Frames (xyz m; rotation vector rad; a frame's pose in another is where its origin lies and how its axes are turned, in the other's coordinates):
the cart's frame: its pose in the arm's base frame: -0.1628 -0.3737 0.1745 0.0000 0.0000 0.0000
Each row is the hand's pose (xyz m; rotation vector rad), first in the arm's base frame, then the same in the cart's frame.
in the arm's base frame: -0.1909 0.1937 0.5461 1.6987 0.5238 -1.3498
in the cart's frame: -0.0281 0.5674 0.3716 1.6987 0.5238 -1.3498
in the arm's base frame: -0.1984 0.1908 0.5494 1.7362 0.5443 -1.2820
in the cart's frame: -0.0356 0.5645 0.3749 1.7362 0.5443 -1.2820
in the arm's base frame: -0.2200 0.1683 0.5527 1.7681 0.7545 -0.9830
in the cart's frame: -0.0572 0.5420 0.3782 1.7681 0.7545 -0.9830
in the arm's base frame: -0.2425 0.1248 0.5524 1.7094 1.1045 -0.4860
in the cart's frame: -0.0797 0.4985 0.3779 1.7094 1.1045 -0.4860
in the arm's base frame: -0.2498 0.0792 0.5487 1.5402 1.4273 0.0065
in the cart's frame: -0.0870 0.4529 0.3742 1.5402 1.4273 0.0065
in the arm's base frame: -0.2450 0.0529 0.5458 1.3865 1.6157 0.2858
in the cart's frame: -0.0822 0.4266 0.3713 1.3865 1.6157 0.2858
